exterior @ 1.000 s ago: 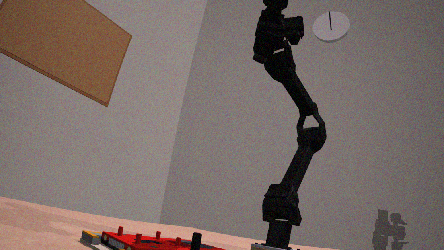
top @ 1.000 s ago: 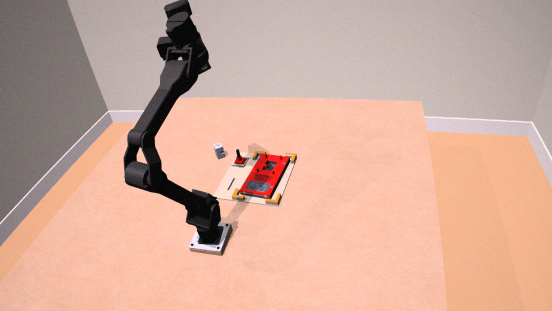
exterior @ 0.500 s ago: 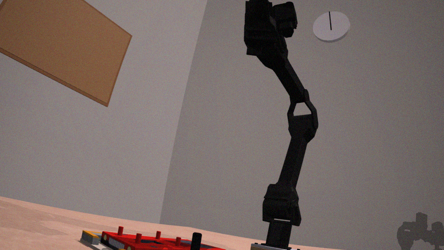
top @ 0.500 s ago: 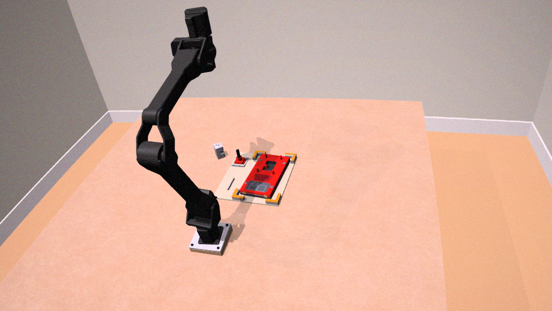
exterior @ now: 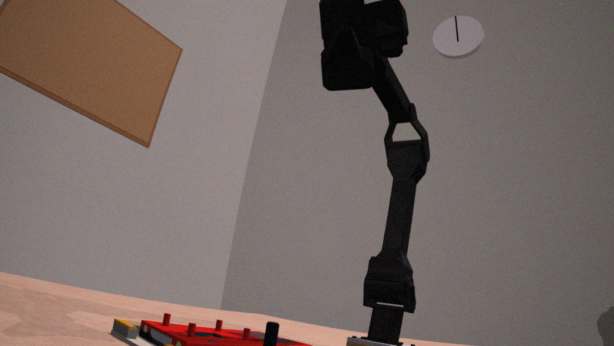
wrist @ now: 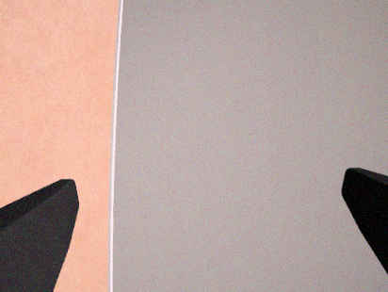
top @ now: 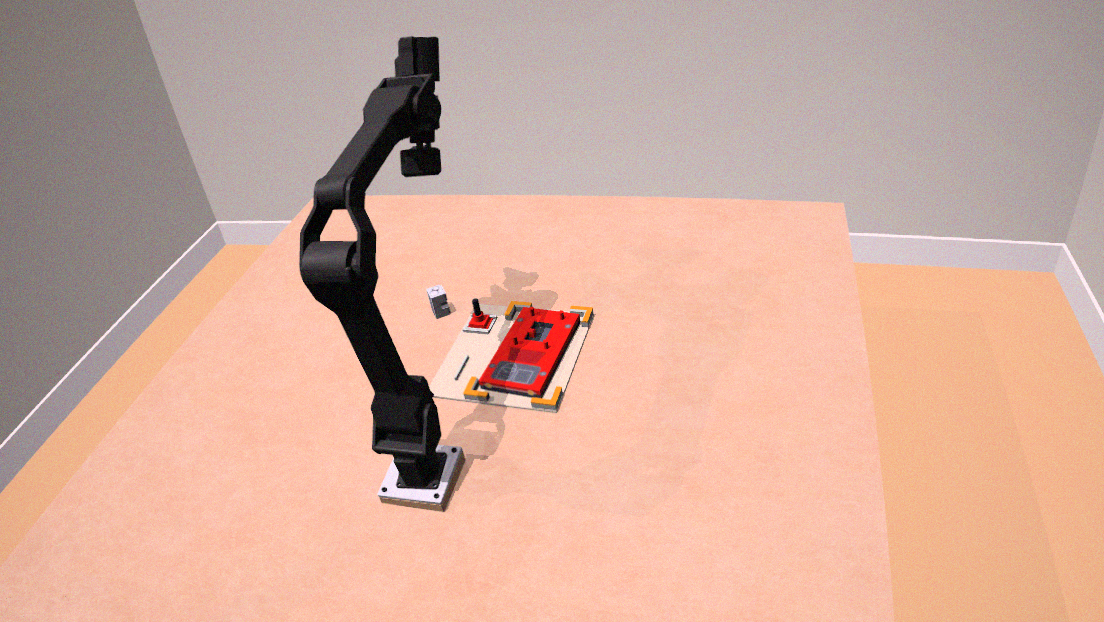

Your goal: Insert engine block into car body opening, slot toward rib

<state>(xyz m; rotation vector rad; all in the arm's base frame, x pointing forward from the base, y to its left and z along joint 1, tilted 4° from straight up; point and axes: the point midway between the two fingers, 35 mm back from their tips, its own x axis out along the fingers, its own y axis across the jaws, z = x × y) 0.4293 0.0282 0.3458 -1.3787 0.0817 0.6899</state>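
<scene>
Right now my gripper tip is 36 cm above the grey engine block, 3 cm past it and 2 cm to the right of it. Also, from my gripper tip: black upright peg (35 cm below, 7 cm behind, 6 cm to the right).
</scene>
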